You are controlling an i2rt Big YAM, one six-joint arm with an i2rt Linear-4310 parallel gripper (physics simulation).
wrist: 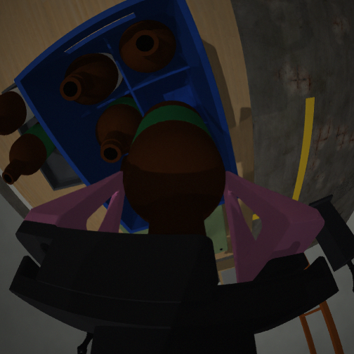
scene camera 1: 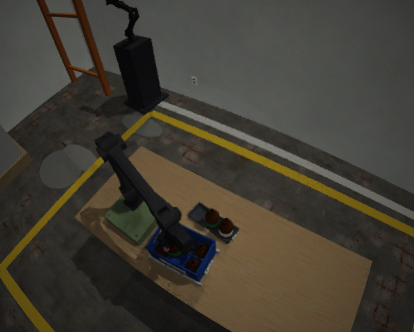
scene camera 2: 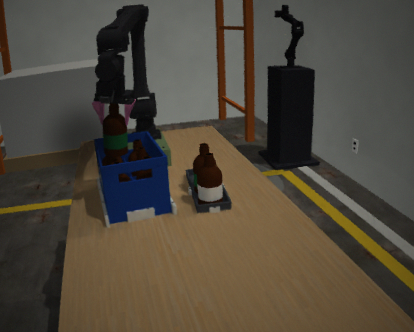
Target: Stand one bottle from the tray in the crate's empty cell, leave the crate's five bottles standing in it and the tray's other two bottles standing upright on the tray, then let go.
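Places are measured from the arm's base along level axes (x left, y back, z up), in centimetres.
Pixels of known places: gripper, fingertip midpoint: (scene camera 2: 114, 124); arm's base, link origin: (scene camera 1: 135, 199).
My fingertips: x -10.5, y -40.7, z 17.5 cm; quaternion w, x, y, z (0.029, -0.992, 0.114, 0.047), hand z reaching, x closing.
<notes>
Ahead of a thing's pixels: the offset from my fingertips to its top centre. Level surfaces: height alone.
My gripper (scene camera 1: 171, 249) (scene camera 2: 114, 111) (wrist: 173, 178) is shut on a brown bottle with a green label @(dx +0.0, dy +0.2, dz +6.7 cm) (scene camera 2: 115, 141) (wrist: 174, 150), upright. Its lower part is below the rim of the blue crate @(dx +2.9, dy +0.1, dz -7.4 cm) (scene camera 1: 209, 262) (scene camera 2: 137, 192) (wrist: 207, 85), at the cell beside a green-labelled bottle (wrist: 117, 125); its base is hidden. Two more crate bottles (wrist: 147, 47) (wrist: 95, 77) stand in their cells; the others are hidden in the wrist view. On the dark tray (scene camera 1: 199, 211) (scene camera 2: 220, 205) (wrist: 65, 170), a green-labelled bottle @(dx +26.6, dy -0.9, dz -8.9 cm) (scene camera 1: 212, 218) (scene camera 2: 201, 165) (wrist: 27, 155) and a white-labelled bottle @(dx +26.2, dy -9.8, dz -8.9 cm) (scene camera 1: 226, 228) (scene camera 2: 210, 177) (wrist: 10, 112) stand upright.
The crate and tray stand apart on the wooden table @(dz -24.9 cm) (scene camera 1: 280, 270) (scene camera 2: 200, 270). The green base plate (scene camera 1: 125, 222) is beside the crate, under the arm. A black pedestal (scene camera 1: 137, 72) (scene camera 2: 291, 112) with a small arm and an orange frame (scene camera 1: 90, 45) (scene camera 2: 249, 65) stand beyond the table.
</notes>
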